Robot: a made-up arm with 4 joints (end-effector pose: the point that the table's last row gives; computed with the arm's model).
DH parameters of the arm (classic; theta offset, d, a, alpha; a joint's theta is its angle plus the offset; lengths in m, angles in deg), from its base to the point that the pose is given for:
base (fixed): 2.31 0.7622 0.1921 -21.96
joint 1: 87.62 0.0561 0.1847 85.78
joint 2: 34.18 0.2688 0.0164 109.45
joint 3: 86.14 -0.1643 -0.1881 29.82
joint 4: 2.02 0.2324 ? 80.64
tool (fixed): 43.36 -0.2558 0 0
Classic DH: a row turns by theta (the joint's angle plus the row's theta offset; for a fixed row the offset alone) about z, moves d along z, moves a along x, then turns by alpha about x.
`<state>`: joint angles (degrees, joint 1 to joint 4).
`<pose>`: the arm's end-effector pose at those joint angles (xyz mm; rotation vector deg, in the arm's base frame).
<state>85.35 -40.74 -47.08 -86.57</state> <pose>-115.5 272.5 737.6 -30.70 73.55 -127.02</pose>
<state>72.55 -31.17 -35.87 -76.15</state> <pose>-14.0 354.1 692.0 -0.75 79.57 -150.69</pose>
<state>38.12 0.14 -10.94 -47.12</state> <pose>273.9 331.3 639.5 -42.39 -35.04 113.31</pose>
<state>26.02 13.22 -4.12 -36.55</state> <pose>319.2 281.4 632.9 -39.15 -19.50 93.45</pose>
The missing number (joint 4, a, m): 0.0456
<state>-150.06 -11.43 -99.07 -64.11</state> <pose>127.7 -269.6 953.4 -123.45 -17.50 13.62</pose>
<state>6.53 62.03 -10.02 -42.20</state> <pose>421.0 307.7 707.4 -0.57 -52.65 60.89</pose>
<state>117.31 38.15 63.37 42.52</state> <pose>-55.4 -14.8 1086.0 -88.60 127.80 88.54</pose>
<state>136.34 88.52 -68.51 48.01</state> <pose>-268.9 -210.3 657.2 -79.00 -27.44 -130.64</pose>
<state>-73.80 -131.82 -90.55 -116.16</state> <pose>523.9 22.5 784.2 -20.53 -4.30 99.38</pose>
